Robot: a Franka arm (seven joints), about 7 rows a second.
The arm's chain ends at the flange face. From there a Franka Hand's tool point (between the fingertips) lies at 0.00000 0.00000 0.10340 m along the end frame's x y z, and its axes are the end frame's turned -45 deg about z.
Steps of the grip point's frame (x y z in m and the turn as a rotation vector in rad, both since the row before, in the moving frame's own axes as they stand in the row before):
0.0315 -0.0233 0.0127 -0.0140 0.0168 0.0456
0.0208 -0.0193 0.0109 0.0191 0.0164 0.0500
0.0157 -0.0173 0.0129 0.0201 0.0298 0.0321
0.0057 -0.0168 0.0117 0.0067 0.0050 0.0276
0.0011 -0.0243 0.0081 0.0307 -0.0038 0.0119
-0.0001 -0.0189 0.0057 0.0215 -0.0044 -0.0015
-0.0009 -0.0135 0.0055 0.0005 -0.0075 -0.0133
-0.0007 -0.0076 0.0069 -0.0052 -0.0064 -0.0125
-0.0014 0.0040 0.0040 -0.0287 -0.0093 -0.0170
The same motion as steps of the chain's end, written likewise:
0.0035 -0.0386 0.0127 0.0020 0.0218 0.0456
0.0012 -0.0258 0.0109 0.0251 -0.0019 0.0500
-0.0019 -0.0197 0.0130 0.0353 0.0069 0.0321
-0.0077 -0.0151 0.0117 0.0083 -0.0012 0.0276
-0.0139 -0.0160 0.0081 0.0190 -0.0244 0.0119
-0.0115 -0.0120 0.0057 0.0121 -0.0183 -0.0015
-0.0096 -0.0094 0.0055 -0.0049 -0.0057 -0.0133
-0.0058 -0.0057 0.0069 -0.0082 -0.0008 -0.0125
0.0004 0.0011 0.0040 -0.0269 0.0137 -0.0170

